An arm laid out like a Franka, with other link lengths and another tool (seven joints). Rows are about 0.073 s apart.
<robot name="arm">
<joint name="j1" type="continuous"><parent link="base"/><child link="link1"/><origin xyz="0 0 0.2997"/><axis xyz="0 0 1"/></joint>
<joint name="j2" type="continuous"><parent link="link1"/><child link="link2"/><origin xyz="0 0 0"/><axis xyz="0 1 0"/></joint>
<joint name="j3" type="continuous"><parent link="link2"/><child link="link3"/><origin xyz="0 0 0.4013"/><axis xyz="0 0 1"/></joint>
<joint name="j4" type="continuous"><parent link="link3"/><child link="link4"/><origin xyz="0.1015 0 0"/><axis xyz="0 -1 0"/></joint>
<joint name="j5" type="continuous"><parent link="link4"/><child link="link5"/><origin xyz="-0.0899 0 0.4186"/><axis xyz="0 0 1"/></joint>
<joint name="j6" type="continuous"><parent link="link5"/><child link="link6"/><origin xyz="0 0 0"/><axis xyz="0 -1 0"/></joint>
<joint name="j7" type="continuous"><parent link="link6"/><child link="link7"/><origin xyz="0.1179 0 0"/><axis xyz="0 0 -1"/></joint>
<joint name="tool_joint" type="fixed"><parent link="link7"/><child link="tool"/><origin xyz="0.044 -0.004 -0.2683" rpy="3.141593 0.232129 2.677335"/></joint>
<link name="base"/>
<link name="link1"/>
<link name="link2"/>
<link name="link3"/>
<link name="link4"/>
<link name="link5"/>
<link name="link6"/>
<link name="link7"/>
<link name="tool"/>
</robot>
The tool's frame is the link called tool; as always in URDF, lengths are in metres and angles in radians. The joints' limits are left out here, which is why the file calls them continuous.
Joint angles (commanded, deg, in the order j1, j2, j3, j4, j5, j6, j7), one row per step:
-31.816, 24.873, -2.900, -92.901, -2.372, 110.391, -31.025
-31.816, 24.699, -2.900, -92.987, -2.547, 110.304, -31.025
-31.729, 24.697, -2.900, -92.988, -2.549, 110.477, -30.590
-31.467, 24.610, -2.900, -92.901, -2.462, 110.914, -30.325
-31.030, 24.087, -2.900, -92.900, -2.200, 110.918, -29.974
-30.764, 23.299, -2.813, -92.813, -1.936, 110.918, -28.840
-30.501, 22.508, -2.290, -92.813, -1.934, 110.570, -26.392
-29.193, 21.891, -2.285, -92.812, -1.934, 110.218, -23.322
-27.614, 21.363, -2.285, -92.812, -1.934, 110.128, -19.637
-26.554, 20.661, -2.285, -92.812, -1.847, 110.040, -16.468
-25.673, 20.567, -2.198, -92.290, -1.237, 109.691, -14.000
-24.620, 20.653, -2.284, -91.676, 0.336, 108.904, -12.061
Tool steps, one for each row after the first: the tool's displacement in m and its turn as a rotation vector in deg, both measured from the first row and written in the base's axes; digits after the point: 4 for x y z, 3 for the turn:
-0.0010, -0.0001, 0.0014, -0.122, 0.085, 0.074
0.0003, 0.0002, 0.0018, -0.279, -0.051, -0.258
0.0050, 0.0017, 0.0048, -0.583, -0.603, -0.272
0.0094, 0.0069, 0.0121, -0.707, -1.182, -0.305
0.0136, 0.0101, 0.0239, -1.066, -2.066, -1.205
0.0181, 0.0177, 0.0341, -1.375, -2.529, -2.913
0.0261, 0.0317, 0.0419, -1.817, -2.746, -4.666
0.0364, 0.0480, 0.0491, -2.379, -3.130, -6.756
0.0430, 0.0589, 0.0588, -2.859, -3.724, -8.894
0.0512, 0.0701, 0.0644, -2.652, -4.198, -10.659
0.0594, 0.0858, 0.0674, -1.420, -4.457, -12.288

